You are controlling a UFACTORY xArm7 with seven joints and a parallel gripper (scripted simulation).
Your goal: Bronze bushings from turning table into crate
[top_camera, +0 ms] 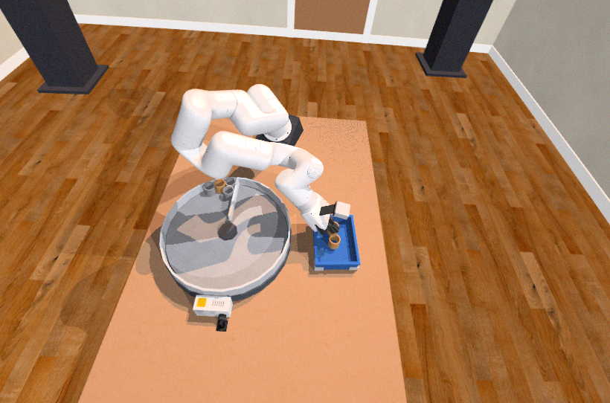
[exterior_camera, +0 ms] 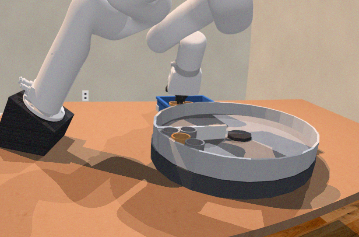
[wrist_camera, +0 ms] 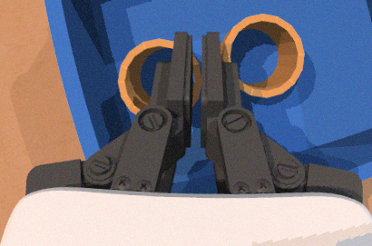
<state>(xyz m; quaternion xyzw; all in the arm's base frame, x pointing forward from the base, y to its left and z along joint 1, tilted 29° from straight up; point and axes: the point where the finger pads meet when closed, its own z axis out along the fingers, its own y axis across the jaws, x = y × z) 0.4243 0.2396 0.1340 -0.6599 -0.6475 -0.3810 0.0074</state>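
My hand is 30 mm short of the blue crate, 10 mm to the right of it and 40 mm above it. Also, from my hand: grey turning table: 20 mm ahead, 360 mm to the right, 10 mm below.
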